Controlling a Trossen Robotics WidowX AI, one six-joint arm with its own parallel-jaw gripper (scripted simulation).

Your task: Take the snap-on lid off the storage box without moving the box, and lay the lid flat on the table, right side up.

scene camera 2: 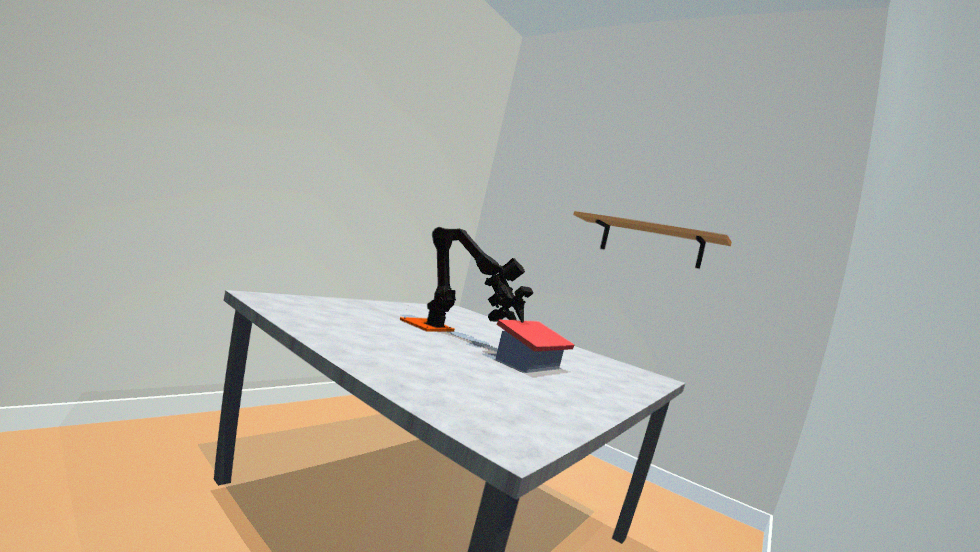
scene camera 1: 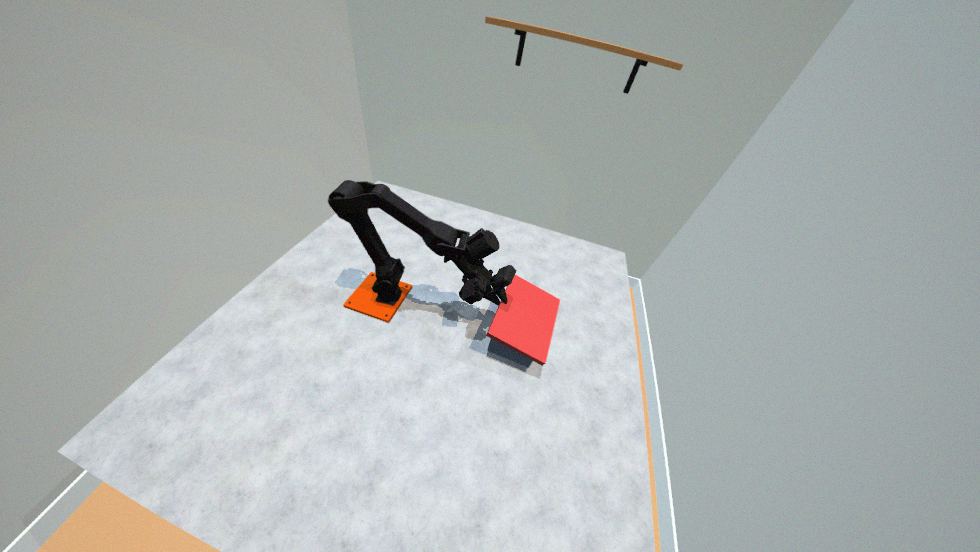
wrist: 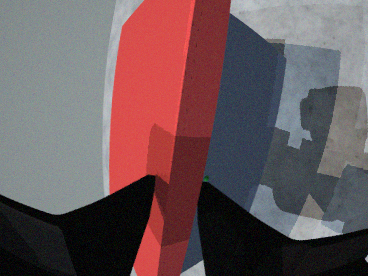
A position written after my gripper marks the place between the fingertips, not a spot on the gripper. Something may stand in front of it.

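Note:
In scene camera 1 I see my gripper (scene camera 1: 503,303) and a red lid (scene camera 1: 525,324). Scene camera 2 gives me a storage box (scene camera 2: 511,351), and along with it the lid (scene camera 2: 538,337) and my gripper (scene camera 2: 520,324). The wrist view has the box (wrist: 253,73) too, as well as the lid (wrist: 167,79); my gripper (wrist: 177,186) is there with them.

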